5 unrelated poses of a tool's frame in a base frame.
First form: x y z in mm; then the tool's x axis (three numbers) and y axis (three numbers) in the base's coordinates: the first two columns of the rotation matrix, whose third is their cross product.
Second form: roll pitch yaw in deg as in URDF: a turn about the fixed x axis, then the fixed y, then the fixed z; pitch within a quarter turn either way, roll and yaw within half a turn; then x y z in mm. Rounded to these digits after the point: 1 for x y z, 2 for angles.
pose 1, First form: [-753.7 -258.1 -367.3 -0.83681 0.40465 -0.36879 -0.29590 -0.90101 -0.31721]
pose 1, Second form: [-19.95 21.64 154.19 -753.7 -258.1 -367.3]
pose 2, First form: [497.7 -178.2 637.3 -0.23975 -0.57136 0.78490 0.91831 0.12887 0.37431]
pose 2, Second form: [37.16 -51.71 -112.76 497.7 -178.2 637.3]
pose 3, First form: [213.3 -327.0 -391.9 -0.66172 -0.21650 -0.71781 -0.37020 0.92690 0.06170]
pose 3, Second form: [174.92 45.87 -161.88 213.3 -327.0 -391.9]
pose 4, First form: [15.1 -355.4 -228.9 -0.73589 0.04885 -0.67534 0.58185 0.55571 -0.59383]
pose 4, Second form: [-126.37 42.48 176.20 15.1 -355.4 -228.9]
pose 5, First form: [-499.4 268.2 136.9 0.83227 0.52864 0.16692 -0.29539 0.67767 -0.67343]
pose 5, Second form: [-43.08 -9.61 32.42 -499.4 268.2 136.9]
